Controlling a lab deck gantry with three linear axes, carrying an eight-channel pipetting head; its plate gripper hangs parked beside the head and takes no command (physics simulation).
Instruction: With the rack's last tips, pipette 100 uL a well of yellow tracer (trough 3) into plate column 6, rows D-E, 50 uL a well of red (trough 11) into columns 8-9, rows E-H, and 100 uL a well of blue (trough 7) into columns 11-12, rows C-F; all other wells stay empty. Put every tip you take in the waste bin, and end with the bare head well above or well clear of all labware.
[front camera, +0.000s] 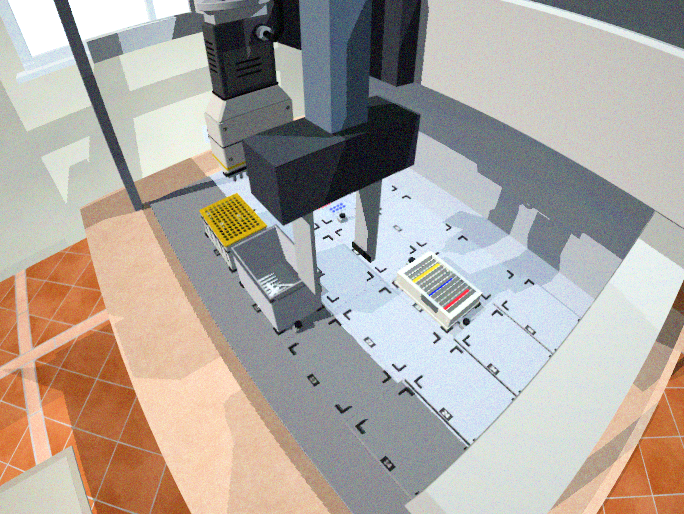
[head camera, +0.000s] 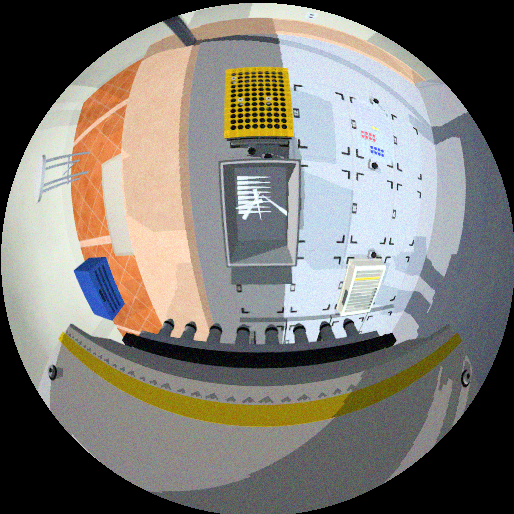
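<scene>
The pipetting head (front camera: 248, 118) hangs raised over the deck; its nozzles (front camera: 235, 176) (head camera: 243, 332) show no tips. Beside it the parked plate gripper (front camera: 338, 273) has its fingers apart with nothing between them. The yellow tip rack (front camera: 232, 219) (head camera: 258, 102) shows many dark holes and a few pale spots. The grey waste bin (front camera: 254, 280) (head camera: 260, 252) holds a pile of loose white tips (head camera: 254, 195). The plate (head camera: 382, 117) shows yellow, red and blue wells; the gripper body partly hides it in the front view. The trough rack (front camera: 439, 315) (head camera: 347, 287) shows yellow, blue and red strips in the front view.
The bin stands right beside the tip rack, its walls rising from the deck. Black-knobbed clamps (front camera: 342, 216) (head camera: 374, 165) stand by the plate, and another knob (front camera: 466, 321) by the trough rack. A blue box (head camera: 100, 287) is off the deck at the left.
</scene>
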